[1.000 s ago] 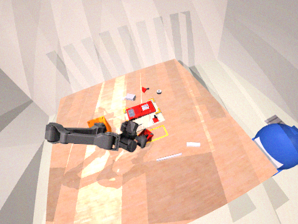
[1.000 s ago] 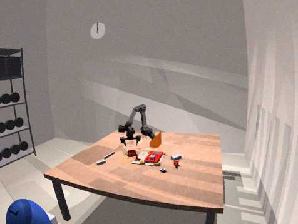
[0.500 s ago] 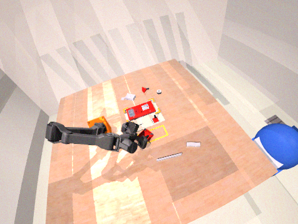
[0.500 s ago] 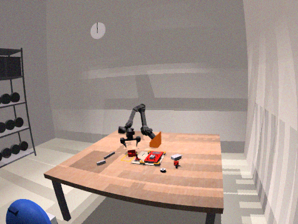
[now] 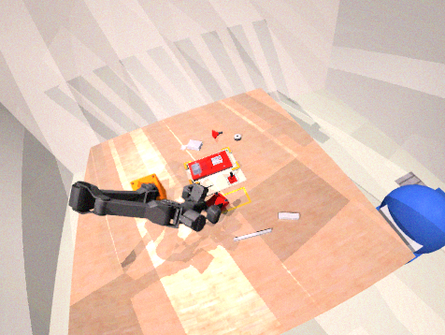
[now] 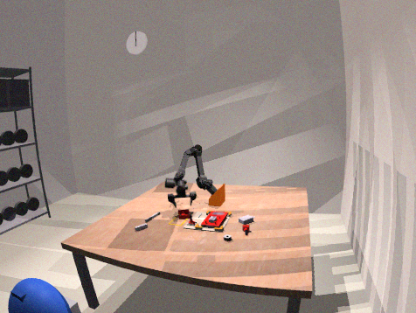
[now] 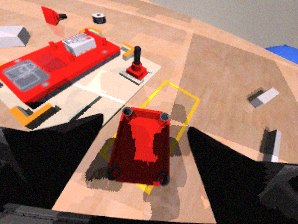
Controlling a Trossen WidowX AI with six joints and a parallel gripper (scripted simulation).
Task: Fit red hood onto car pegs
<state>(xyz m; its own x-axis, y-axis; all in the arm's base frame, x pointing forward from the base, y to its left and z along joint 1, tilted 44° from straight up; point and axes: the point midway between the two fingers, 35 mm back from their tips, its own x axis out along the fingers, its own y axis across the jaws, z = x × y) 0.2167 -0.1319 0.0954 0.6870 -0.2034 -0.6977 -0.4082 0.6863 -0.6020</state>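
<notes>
My gripper tip is 50 mm above the red hood and 10 mm past it. From my gripper tip the other things lie so: grey rod (190 mm to the right, 70 mm ahead, 50 mm below).
</notes>
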